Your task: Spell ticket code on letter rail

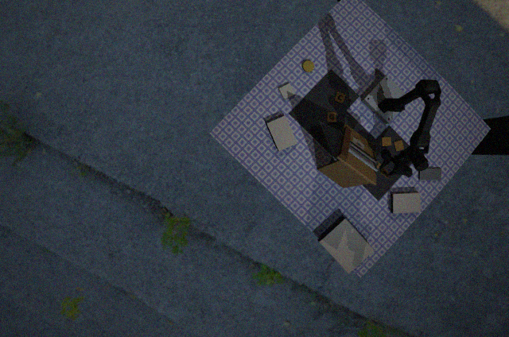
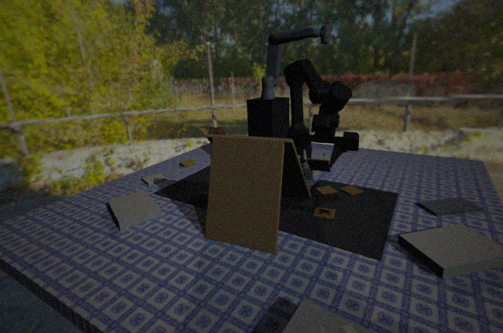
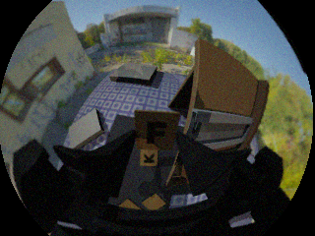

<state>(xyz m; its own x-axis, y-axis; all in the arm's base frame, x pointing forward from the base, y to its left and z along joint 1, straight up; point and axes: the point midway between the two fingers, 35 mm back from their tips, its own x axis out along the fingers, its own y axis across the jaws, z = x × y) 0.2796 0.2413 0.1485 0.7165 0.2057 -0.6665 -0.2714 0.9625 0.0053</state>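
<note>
My gripper tip is now 150 mm to the left of the brown letter board, 70 mm above it and 60 mm short of it. The rest, counted from my gripper tip: letter tile marked g (400 mm to the right, 170 mm below, 20 mm behind); then letter tile marked f (right at my gripper tip); then dark mat (230 mm to the right, 170 mm below, 100 mm behind).
</note>
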